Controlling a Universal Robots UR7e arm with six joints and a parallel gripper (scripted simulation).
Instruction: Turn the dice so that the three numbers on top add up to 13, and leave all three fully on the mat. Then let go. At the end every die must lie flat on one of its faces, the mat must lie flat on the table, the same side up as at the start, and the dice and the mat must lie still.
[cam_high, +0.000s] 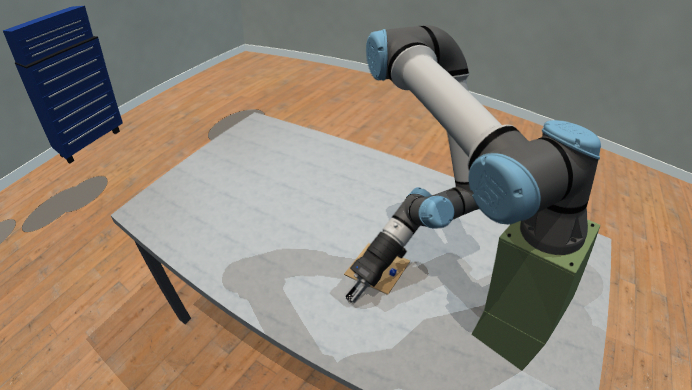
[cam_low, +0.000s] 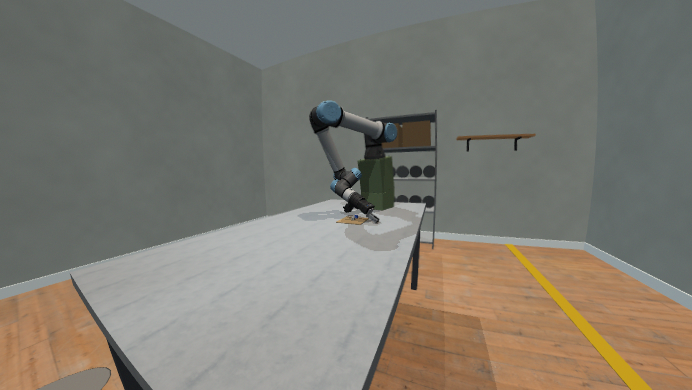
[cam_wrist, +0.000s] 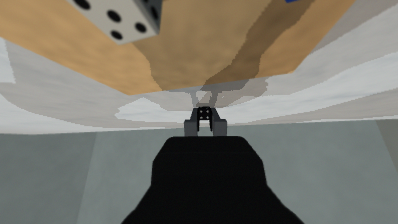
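Now: the black die 10 mm to the left of my hand and 10 mm below it. Also, from my hand: blue die 130 mm to the right, 50 mm behind, 10 mm below; tan mat 130 mm to the right, 20 mm below; white die 130 mm to the right, 10 mm below.
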